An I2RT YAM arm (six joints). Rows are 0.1 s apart.
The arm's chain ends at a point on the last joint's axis. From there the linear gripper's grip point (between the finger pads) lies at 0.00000 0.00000 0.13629 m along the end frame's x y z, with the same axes.
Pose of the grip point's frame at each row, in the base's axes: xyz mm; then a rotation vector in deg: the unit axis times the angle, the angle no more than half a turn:
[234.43, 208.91, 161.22, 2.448, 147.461, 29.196]
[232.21, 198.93, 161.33, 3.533, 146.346, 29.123]
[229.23, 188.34, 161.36, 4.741, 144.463, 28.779]
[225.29, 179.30, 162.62, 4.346, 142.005, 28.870]
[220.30, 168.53, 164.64, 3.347, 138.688, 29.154]
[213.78, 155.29, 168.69, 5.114, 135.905, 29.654]
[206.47, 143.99, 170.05, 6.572, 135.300, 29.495]
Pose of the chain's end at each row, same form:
[167.48, 161.49, 270.05, 2.448, 147.461, 29.196]
[162.73, 152.10, 268.82, 3.533, 146.346, 29.123]
[155.63, 142.64, 266.58, 4.741, 144.463, 28.779]
[147.19, 133.29, 264.40, 4.346, 142.005, 28.870]
[136.59, 121.56, 261.39, 3.347, 138.688, 29.154]
[124.95, 108.76, 260.99, 5.114, 135.905, 29.654]
[116.16, 98.72, 261.54, 6.572, 135.300, 29.495]

